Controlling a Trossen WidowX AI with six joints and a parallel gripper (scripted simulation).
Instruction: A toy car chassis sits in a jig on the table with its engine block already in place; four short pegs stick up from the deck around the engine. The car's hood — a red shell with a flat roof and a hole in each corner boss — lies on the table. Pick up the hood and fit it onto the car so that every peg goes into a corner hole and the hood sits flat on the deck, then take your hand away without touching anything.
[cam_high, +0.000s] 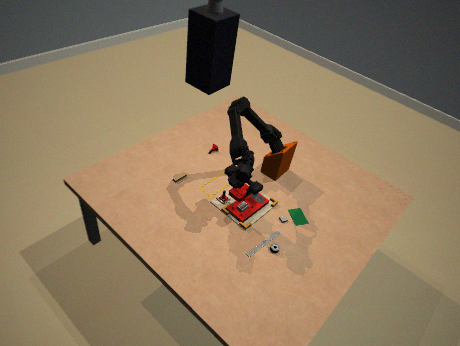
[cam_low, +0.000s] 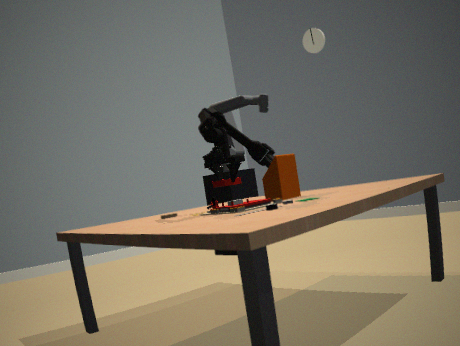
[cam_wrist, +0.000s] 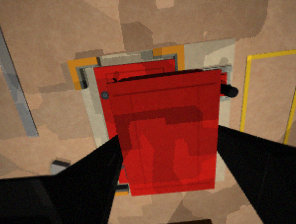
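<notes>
Right now the grey engine block is 3 cm to the left of my gripper tip and 9 cm below it. From my gripper tip the other things lie so: black ring 7 cm ahead, 27 cm to the left, 10 cm below; red hood 1 cm above; grey strip 8 cm ahead, 22 cm to the left, 11 cm below.
</notes>
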